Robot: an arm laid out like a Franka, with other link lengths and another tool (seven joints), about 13 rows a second.
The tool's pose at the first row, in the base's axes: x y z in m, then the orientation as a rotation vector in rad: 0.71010 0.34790 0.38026 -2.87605 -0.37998 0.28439
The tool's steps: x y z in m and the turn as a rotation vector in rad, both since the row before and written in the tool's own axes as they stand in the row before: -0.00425 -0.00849 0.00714 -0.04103 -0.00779 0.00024; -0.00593 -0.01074 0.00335 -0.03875 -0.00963 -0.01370; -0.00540 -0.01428 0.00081 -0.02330 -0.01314 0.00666; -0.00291 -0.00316 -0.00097 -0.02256 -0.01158 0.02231; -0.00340 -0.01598 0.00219 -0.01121 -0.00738 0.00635
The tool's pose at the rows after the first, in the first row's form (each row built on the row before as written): 0.70254 0.35612 0.37622 -2.91595 -0.39135 0.29125; 0.69362 0.36518 0.37622 -2.94948 -0.42292 0.29910; 0.68462 0.37726 0.37884 -2.97377 -0.42119 0.31666; 0.68128 0.37935 0.38080 -3.00196 -0.39572 0.33376; 0.67366 0.39396 0.38132 -3.01438 -0.39009 0.34440
